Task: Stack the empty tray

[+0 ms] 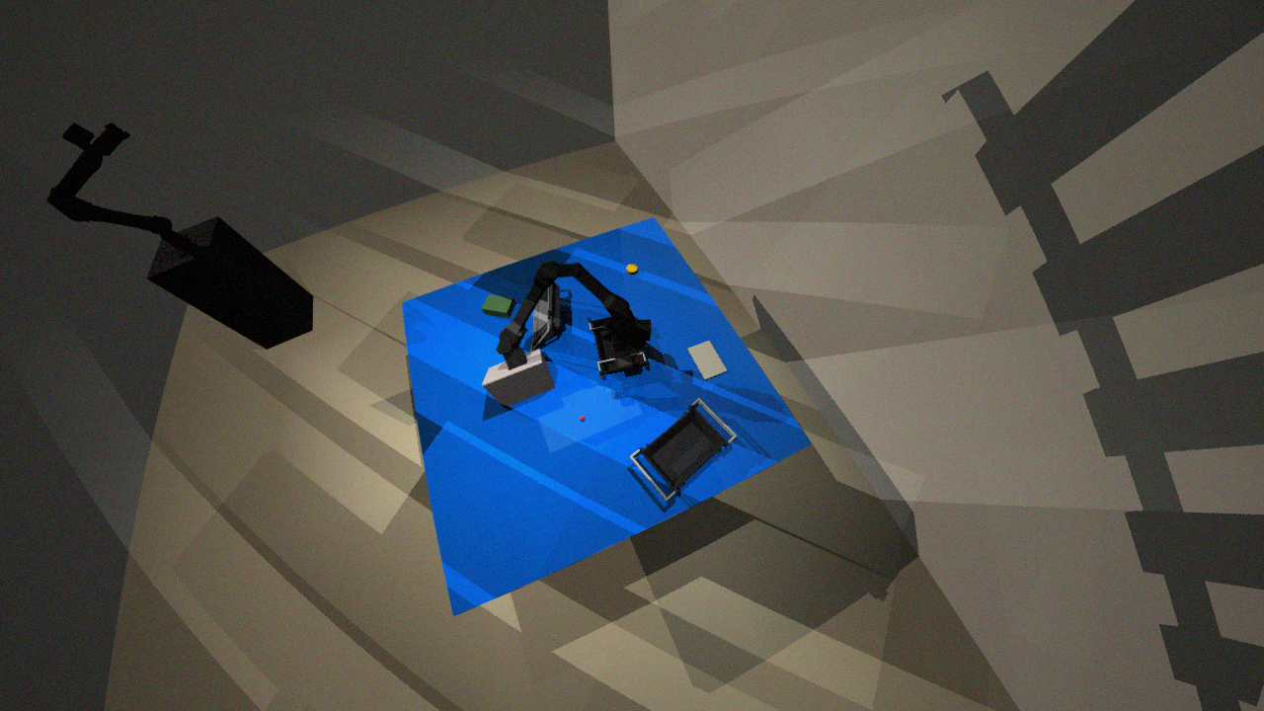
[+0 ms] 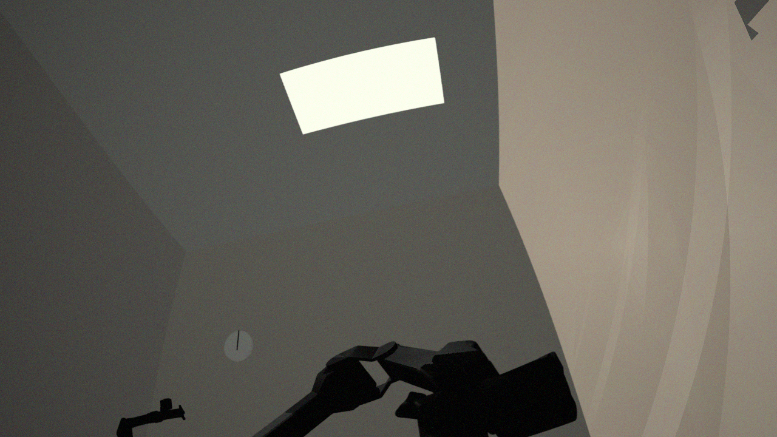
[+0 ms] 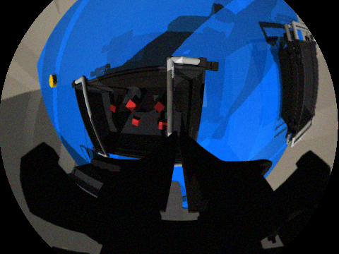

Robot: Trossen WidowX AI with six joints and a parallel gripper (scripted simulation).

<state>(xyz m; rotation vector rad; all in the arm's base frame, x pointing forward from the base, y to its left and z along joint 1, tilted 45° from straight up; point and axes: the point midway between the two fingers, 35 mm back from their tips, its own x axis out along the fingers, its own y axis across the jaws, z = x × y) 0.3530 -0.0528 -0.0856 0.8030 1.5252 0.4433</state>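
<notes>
My gripper tip is now 200 mm past the tray, 350 mm to the right of it and 20 mm above it. From my gripper tip the other things lie so: pale flat card (310 mm ahead, 120 mm to the right, 80 mm below); then yellow disc (250 mm ahead, 430 mm to the left, 80 mm below); then green block (360 mm behind, 500 mm to the left, 70 mm below).
</notes>
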